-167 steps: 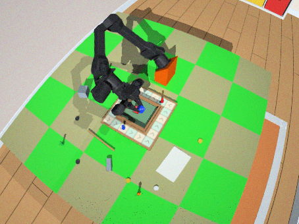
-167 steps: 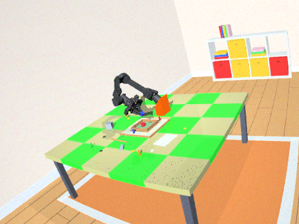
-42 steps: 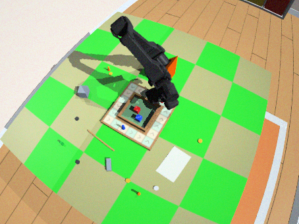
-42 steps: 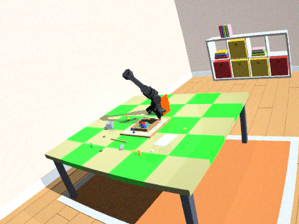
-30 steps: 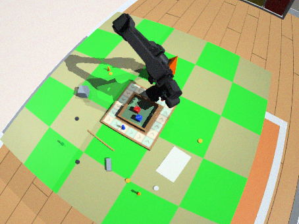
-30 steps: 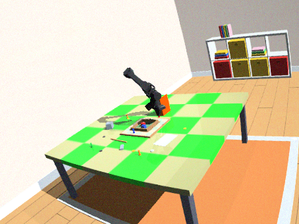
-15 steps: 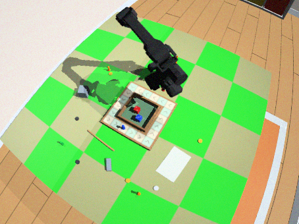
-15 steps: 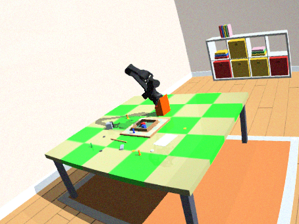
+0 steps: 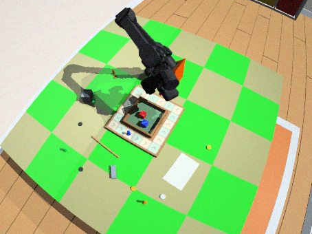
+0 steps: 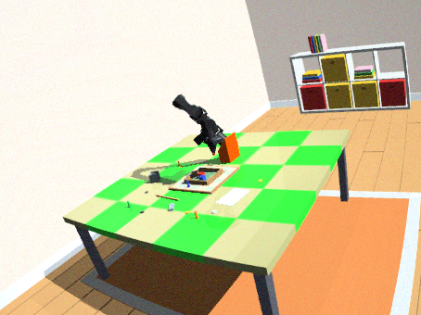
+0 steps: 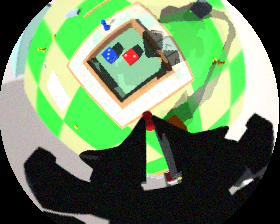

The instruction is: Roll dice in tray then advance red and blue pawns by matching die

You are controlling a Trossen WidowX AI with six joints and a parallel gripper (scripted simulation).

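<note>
Right now my gripper tip is 220 mm short of the blue pawn, 80 mm above it and 20 mm to the left of it. From my gripper tip the other things lie so: green tray 100 mm below, 100 mm ahead, 10 mm to the right; white sheet 270 mm to the left, 220 mm ahead, 110 mm below; red pawn 10 mm above.
</note>
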